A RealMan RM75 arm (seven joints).
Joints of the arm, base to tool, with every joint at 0 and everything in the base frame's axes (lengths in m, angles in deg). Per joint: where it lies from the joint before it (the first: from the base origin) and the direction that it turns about. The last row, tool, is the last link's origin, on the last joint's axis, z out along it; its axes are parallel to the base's.
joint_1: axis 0 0 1 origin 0 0 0.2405
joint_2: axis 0 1 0 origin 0 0 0
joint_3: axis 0 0 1 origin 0 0 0.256
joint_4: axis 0 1 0 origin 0 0 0
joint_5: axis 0 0 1 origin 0 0 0.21
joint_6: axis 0 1 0 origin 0 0 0
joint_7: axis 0 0 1 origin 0 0 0.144
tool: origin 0 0 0
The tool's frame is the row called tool.
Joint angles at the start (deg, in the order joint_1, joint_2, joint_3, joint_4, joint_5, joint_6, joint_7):
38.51 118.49 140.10 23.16 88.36 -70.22 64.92
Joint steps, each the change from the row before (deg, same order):
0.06 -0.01 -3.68 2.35 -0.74 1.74 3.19
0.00 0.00 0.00 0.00 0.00 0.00 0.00
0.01 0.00 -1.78 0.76 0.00 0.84 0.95
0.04 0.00 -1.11 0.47 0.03 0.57 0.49
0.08 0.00 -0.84 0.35 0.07 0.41 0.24
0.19 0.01 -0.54 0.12 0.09 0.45 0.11
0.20 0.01 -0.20 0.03 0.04 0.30 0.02
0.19 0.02 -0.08 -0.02 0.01 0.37 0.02
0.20 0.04 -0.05 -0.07 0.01 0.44 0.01
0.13 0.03 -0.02 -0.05 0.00 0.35 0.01
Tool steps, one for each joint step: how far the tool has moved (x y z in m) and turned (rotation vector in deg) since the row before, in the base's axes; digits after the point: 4 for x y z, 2 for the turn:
-0.0040 0.0033 -0.0021 -1.96 -2.32 -0.05
0.0000 0.0000 0.0000 0.00 0.00 0.00
-0.0017 0.0011 -0.0018 -0.69 -1.04 0.07
-0.0013 0.0009 -0.0011 -0.34 -0.70 0.11
-0.0015 0.0008 -0.0008 -0.18 -0.55 0.23
-0.0014 0.0012 -0.0008 -0.05 -0.39 0.11
-0.0012 0.0011 -0.0003 0.05 -0.20 0.08
-0.0008 0.0012 -0.0003 0.11 -0.17 -0.06
-0.0006 0.0012 -0.0005 0.13 -0.16 -0.14
-0.0003 0.0009 -0.0003 0.12 -0.12 -0.15

